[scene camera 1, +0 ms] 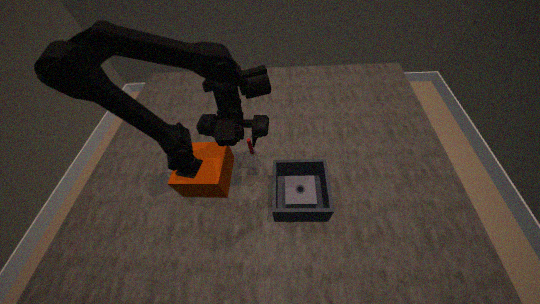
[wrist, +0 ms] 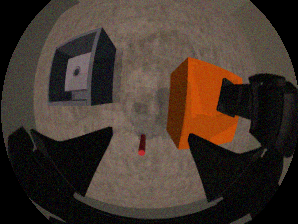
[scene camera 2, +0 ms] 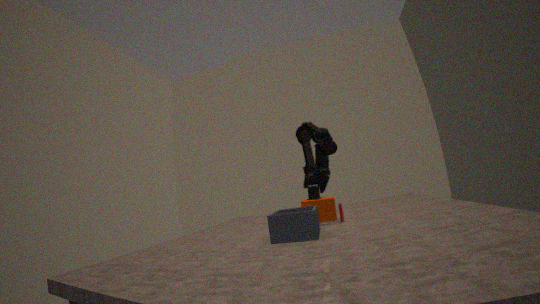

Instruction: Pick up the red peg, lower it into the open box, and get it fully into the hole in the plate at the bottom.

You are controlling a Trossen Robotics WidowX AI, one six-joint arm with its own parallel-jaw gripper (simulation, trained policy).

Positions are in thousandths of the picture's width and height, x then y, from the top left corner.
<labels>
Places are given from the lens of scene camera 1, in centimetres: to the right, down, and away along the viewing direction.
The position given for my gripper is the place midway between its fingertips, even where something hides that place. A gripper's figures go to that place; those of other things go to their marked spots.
my gripper (scene camera 1: 442,479): -9, -2, 60
grey box (scene camera 1: 601,692): 14, 15, 52
pale plate (scene camera 1: 556,633): 9, 12, 59
</labels>
